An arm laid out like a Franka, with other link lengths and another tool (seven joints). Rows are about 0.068 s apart.
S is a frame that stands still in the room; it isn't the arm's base.
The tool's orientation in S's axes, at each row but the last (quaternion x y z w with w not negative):
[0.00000, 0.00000, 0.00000, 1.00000]
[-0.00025, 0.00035, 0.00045, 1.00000]
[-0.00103, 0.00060, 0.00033, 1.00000]
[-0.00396, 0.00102, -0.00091, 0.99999]
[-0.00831, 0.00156, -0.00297, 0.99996]
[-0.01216, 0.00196, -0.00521, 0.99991]
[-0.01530, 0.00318, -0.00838, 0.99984]
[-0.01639, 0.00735, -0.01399, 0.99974]
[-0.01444, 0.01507, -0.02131, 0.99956]
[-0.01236, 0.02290, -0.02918, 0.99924]
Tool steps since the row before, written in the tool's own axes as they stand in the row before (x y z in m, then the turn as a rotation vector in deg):
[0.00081, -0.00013, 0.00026, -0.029, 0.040, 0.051]
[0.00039, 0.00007, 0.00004, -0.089, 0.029, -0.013]
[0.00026, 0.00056, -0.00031, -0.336, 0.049, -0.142]
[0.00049, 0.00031, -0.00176, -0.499, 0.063, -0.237]
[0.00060, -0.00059, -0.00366, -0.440, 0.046, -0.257]
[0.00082, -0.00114, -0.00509, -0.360, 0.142, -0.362]
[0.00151, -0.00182, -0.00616, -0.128, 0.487, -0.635]
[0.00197, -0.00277, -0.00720, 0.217, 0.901, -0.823]
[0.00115, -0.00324, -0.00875, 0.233, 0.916, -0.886]
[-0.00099, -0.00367, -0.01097, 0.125, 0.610, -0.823]
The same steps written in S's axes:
[0.00081, -0.00013, 0.00026, -0.029, 0.040, 0.051]
[0.00039, 0.00007, 0.00004, -0.089, 0.029, -0.013]
[0.00026, 0.00056, -0.00031, -0.336, 0.048, -0.142]
[0.00049, 0.00030, -0.00176, -0.499, 0.062, -0.236]
[0.00058, -0.00065, -0.00365, -0.441, 0.044, -0.256]
[0.00079, -0.00127, -0.00506, -0.360, 0.137, -0.364]
[0.00144, -0.00203, -0.00611, -0.124, 0.469, -0.649]
[0.00178, -0.00306, -0.00713, 0.229, 0.867, -0.855]
[0.00074, -0.00353, -0.00868, 0.244, 0.880, -0.919]
[-0.00171, -0.00386, -0.01081, 0.122, 0.582, -0.843]

